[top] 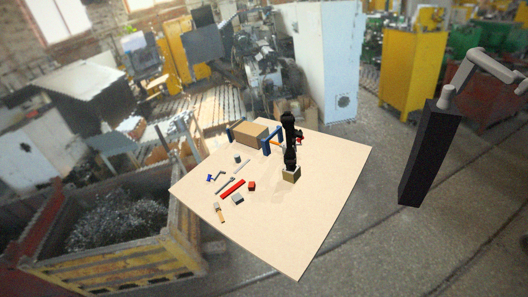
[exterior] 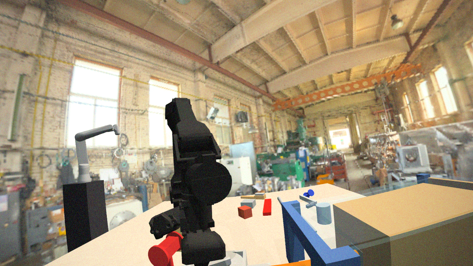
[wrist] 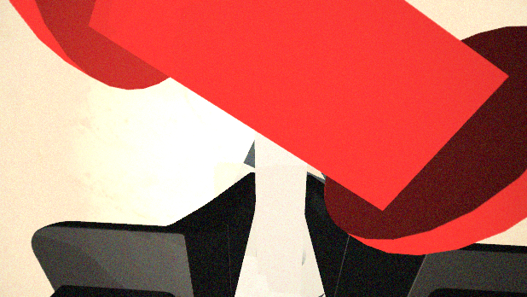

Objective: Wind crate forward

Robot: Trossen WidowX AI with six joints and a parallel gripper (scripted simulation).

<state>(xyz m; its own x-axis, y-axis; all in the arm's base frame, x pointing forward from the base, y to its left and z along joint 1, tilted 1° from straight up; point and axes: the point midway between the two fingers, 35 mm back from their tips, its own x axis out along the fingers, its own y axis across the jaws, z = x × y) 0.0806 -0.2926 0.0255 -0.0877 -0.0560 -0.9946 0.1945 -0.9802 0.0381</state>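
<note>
Now: gripper tip 50 mm below the red knob, 50 mm past it and 10 mm to the left of it. From my gripper tip the other things lie so: red-knobbed winch handle: 20 mm above, 10 mm behind; then blue steel frame: 200 mm ahead, 20 mm to the right, 20 mm above; then grey winch: 60 mm below, 30 mm ahead, 10 mm to the left.
</note>
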